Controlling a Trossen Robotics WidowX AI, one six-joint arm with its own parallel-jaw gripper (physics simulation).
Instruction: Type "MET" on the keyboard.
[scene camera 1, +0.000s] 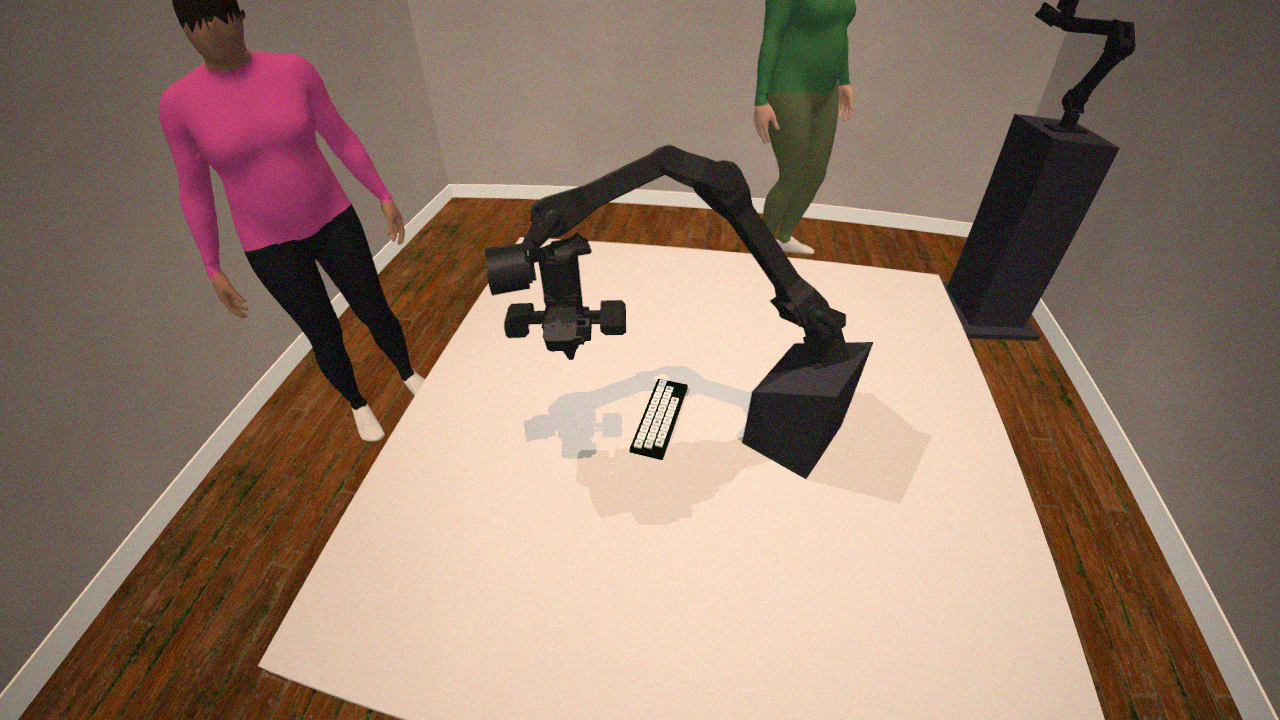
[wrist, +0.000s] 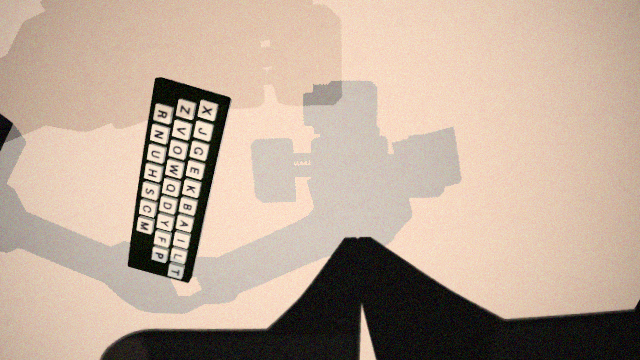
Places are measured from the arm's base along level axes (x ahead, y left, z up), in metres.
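Pixels of known places: gripper, fingertip midpoint: (scene camera 1: 571, 358) (wrist: 356, 250); arm's base at its link origin: (scene camera 1: 830, 356).
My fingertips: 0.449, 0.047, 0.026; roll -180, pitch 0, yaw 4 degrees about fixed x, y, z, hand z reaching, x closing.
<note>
For each thing: its top centre in the pictures, then the offset to it from my fingertips, as dx, dy, dz. Level surfaces: height alone.
- small black keyboard at its top centre: (wrist: 169, 192) (scene camera 1: 660, 413) -0.148, -0.063, -0.205
- M key at its top centre: (wrist: 144, 225) -0.177, -0.099, -0.205
- E key at its top centre: (wrist: 194, 170) -0.122, -0.040, -0.205
- T key at its top centre: (wrist: 175, 271) -0.151, -0.149, -0.205
- white surface at its surface level: dz -0.223
A small black keyboard (scene camera 1: 658, 419) (wrist: 175, 187) with pale lettered keys lies flat on the white surface. In the wrist view, the M key (wrist: 144, 225) is at the lower end of the left row. The E key (wrist: 194, 170) is in the right row. The T key (wrist: 175, 271) is at the bottom end of the right row. My gripper (scene camera 1: 571, 354) (wrist: 356, 250) is shut with its fingertips together and empty. It hangs well above the white surface, to the left of the keyboard in the scene view and to the right of it in the wrist view.
The white surface (scene camera 1: 680, 608) spreads around the arm's dark base block (scene camera 1: 792, 420), right of the keyboard. A figure in pink (scene camera 1: 259, 152) stands at the left, one in green (scene camera 1: 810, 53) at the back. A dark pedestal (scene camera 1: 1029, 223) carries another arm at the back right. Shadows cross the surface.
</note>
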